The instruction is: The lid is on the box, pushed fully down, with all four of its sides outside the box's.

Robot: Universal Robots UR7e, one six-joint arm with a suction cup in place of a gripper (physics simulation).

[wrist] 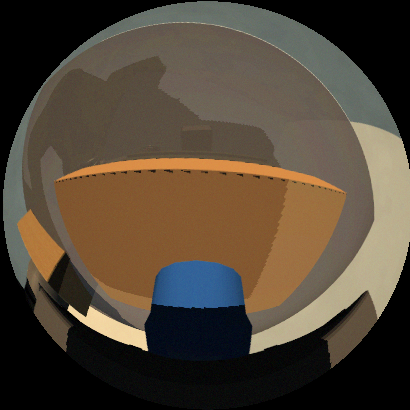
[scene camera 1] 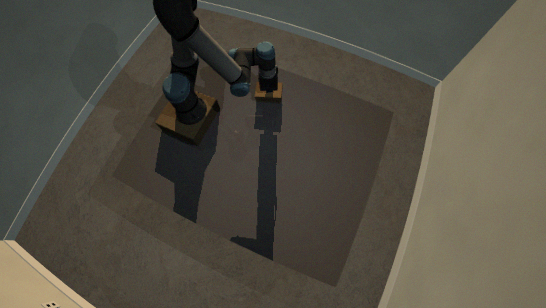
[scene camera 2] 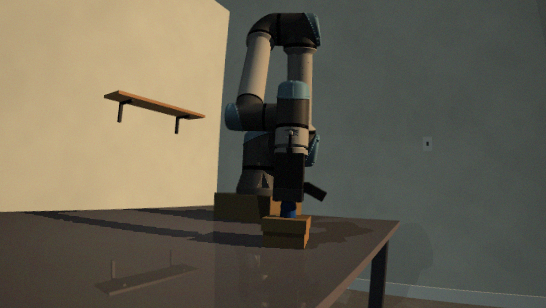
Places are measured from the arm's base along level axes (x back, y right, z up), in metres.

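Pixels of known places: hand at its tool point: (wrist: 198, 266) (scene camera 1: 269, 91); arm's base at its link origin: (scene camera 1: 191, 110) (scene camera 2: 257, 194).
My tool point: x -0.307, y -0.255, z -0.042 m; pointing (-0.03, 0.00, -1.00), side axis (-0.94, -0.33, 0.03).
Note:
Ahead of a thing's pixels: the offset from my tool point to its top centre. Level surfaces: height alone.
The orange-brown lid @(dx +0.004, dy +0.000, dz +0.014 m) (scene camera 1: 261, 93) (scene camera 2: 283, 226) (wrist: 170, 215) sits level on the box @(dx +0.004, dy +0.000, dz +0.002 m) (scene camera 2: 283, 241). In scene camera 2 its rim stands slightly outside the box's walls on the two sides that show, and no gap shows between lid and box. The far sides are hidden there. In the wrist view the lid covers the box. My gripper (scene camera 2: 288, 215) (wrist: 197, 265), a blue suction cup, presses on the lid's top and is shut on the lid. In scene camera 1 the arm's dark tool body covers the cup.
The robot's base stands on a wooden block (scene camera 1: 167, 114) (scene camera 2: 239, 207) (wrist: 41, 240) beside the box. The box stands on a brown table @(dz -0.045 m) (scene camera 1: 330, 150) (scene camera 2: 50, 265) (wrist: 245, 75), near an edge. A wall shelf (scene camera 2: 155, 106) hangs behind, at the left in scene camera 2.

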